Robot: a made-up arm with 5 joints. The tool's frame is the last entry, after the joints.
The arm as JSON. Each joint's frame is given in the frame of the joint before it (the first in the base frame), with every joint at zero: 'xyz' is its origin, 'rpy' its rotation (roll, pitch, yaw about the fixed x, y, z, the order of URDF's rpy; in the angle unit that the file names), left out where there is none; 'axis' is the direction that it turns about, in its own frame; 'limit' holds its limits. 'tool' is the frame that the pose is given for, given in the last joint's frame.
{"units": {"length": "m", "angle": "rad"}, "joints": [
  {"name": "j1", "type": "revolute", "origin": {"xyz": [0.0, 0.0, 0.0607]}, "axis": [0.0, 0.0, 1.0], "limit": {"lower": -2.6, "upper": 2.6}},
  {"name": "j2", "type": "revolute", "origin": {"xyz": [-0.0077, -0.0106, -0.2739]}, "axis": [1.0, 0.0, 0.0], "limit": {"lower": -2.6, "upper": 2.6}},
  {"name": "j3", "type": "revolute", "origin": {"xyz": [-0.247, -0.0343, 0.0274]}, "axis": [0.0, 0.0, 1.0], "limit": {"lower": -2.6, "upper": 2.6}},
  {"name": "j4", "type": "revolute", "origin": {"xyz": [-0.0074, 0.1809, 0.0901]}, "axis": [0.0, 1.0, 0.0], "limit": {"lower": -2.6, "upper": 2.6}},
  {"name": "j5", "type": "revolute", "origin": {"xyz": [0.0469, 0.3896, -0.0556]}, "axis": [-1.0, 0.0, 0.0], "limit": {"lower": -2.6, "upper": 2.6}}
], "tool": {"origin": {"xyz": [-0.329, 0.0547, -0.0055]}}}
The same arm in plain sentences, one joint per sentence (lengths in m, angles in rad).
The arm has five revolute joints in a row. What follows holds with every joint at zero, and every direction is one of the base frame's. The first joint sits 0.0607 m along +z from the base frame's origin and turns about +z, from -2.6 to 2.6 rad. The second joint sits 0.0077 m along -x and 0.0106 m along -y and 0.2739 m along -z from the first joint and turns about +x, from -2.6 to 2.6 rad. The third joint sits 0.247 m along -x and 0.0343 m along -y and 0.0274 m along +z from the second joint and turns about +z, from -2.6 to 2.6 rad. The fourth joint sits 0.0074 m along -x and 0.1809 m along +y and 0.0901 m along +z from the third joint and turns about +y, from -2.6 to 2.6 rad. The fifth joint sits 0.0469 m along +x and 0.3896 m along +y and 0.0556 m along -z from the fourth joint and turns about -x, from -2.6 to 2.6 rad. The tool frame, which is the frame that the pose is given for, sits 0.329 m along -x and 0.0547 m along +y and 0.0055 m along -z from the fifth joint; its axes are parallel to the base frame's.
